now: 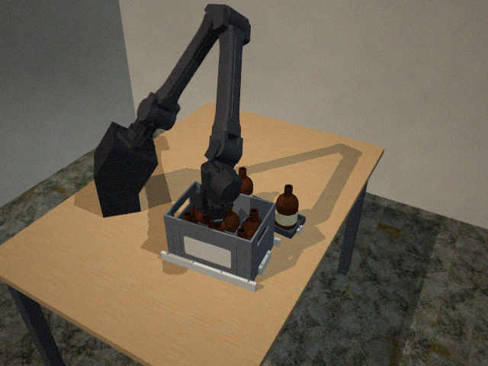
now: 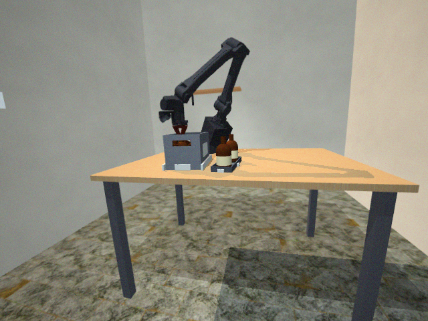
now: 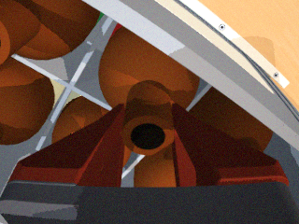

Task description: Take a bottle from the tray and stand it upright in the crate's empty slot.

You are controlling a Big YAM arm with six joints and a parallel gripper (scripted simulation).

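The grey crate is 20 mm behind my hand, 40 mm to the left of it and 70 mm below it. Also, from my hand: dark tray 40 mm behind, 270 mm to the left, 140 mm below.
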